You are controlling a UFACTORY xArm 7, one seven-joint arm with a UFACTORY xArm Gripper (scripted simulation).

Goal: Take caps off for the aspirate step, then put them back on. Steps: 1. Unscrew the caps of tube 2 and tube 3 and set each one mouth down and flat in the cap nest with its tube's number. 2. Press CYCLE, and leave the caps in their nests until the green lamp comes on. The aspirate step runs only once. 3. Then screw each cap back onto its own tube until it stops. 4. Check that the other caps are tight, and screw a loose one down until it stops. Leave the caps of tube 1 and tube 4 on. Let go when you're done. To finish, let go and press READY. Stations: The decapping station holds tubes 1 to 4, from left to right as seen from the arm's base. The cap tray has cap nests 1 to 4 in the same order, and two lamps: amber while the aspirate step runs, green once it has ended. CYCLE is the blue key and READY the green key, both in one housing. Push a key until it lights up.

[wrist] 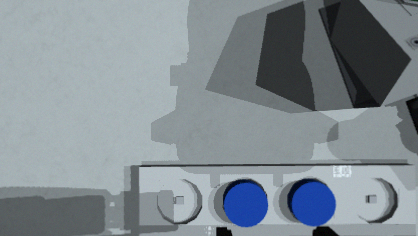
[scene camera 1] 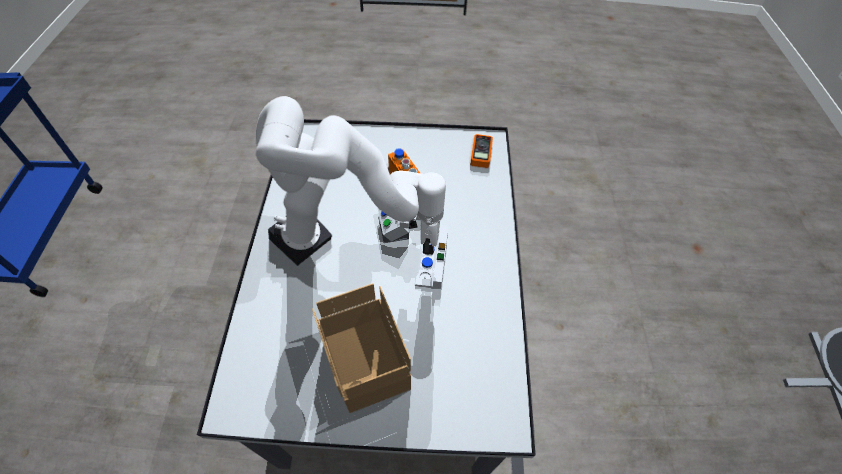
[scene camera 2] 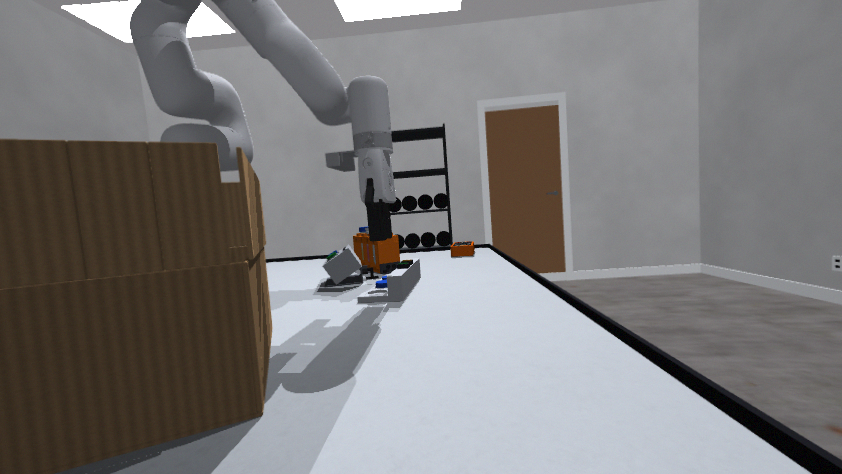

Scene:
cardboard box: scene camera 1; scene camera 2; not seen in the wrist view (out of frame)
same spot on cardboard box: (scene camera 2: 133, 327) = (scene camera 1: 386, 389)

